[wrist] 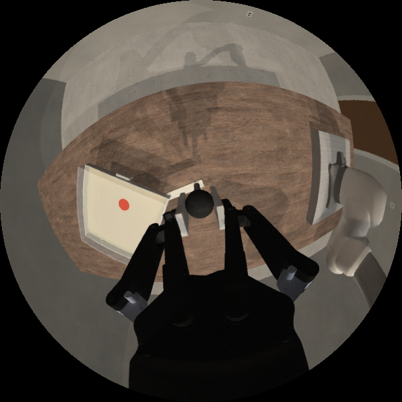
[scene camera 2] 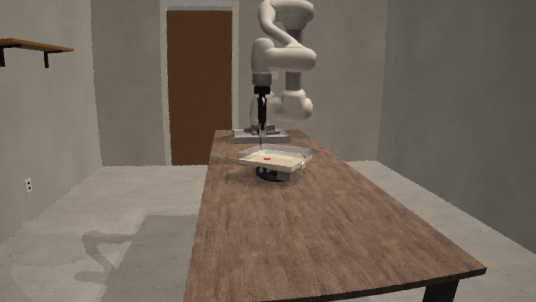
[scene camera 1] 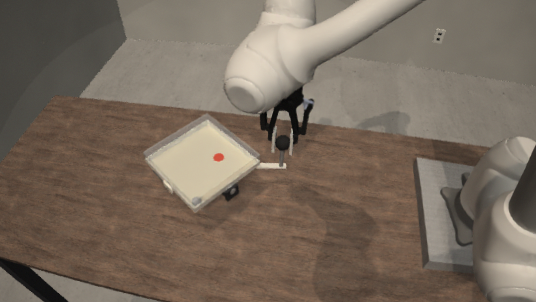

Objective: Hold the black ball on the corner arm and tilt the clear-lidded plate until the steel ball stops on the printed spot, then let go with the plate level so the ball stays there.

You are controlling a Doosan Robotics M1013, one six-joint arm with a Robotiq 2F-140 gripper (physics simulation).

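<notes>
The clear-lidded plate (scene camera 1: pixel 182 167) (scene camera 2: pixel 287 161) (wrist: pixel 105 225) has a cream floor and a red printed spot (scene camera 1: pixel 218 157) (scene camera 2: pixel 267 159) (wrist: pixel 124 204). The steel ball (scene camera 1: pixel 196 200) lies in the plate's near corner in scene camera 1, well away from the spot; it does not show in the wrist view, where a finger covers part of the plate. The black ball (scene camera 1: pixel 282 142) (wrist: pixel 199 203) sits on a thin grey post above the end of the white corner arm (scene camera 1: pixel 272 166) (wrist: pixel 186 189). My gripper (scene camera 1: pixel 282 143) (scene camera 2: pixel 261 136) (wrist: pixel 198 198) is shut on the black ball, one pale fingertip on each side.
A black bracket (scene camera 1: pixel 230 192) shows below the plate's lower right edge. The robot's grey base plate (scene camera 1: pixel 434 217) (scene camera 2: pixel 261 140) (wrist: pixel 324 175) stands on the wooden table (scene camera 1: pixel 300 240) (scene camera 2: pixel 300 225) (wrist: pixel 240 130). The plate is near the table's far edge in scene camera 1.
</notes>
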